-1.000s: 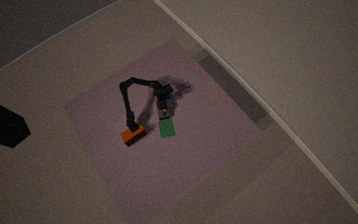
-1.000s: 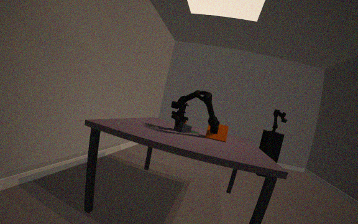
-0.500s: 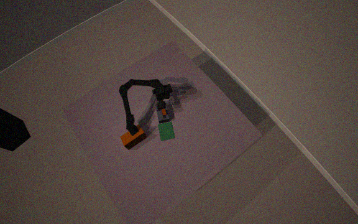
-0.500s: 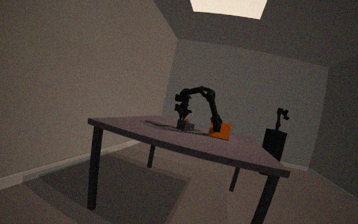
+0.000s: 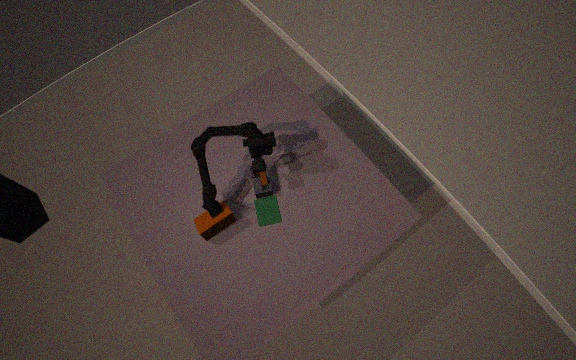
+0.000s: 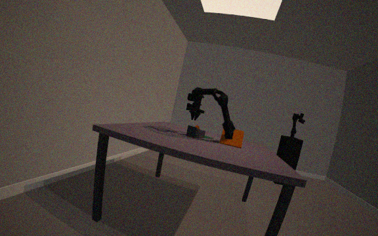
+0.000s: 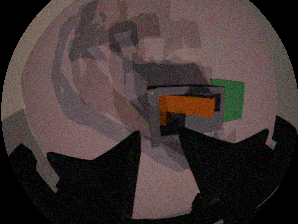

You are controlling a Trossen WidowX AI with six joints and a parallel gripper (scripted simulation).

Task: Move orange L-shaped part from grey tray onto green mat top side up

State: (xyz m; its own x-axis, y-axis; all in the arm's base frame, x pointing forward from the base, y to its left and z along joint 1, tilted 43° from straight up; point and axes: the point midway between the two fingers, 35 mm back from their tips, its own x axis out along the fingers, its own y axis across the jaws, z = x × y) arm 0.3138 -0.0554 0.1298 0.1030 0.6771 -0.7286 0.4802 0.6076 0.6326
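My gripper tip is now 3 cm past the orange L-shaped part, 3 cm to the left of it and 10 cm above it. Round my gripper tip: green mat 11 cm behind, 19 cm to the right, 16 cm below.
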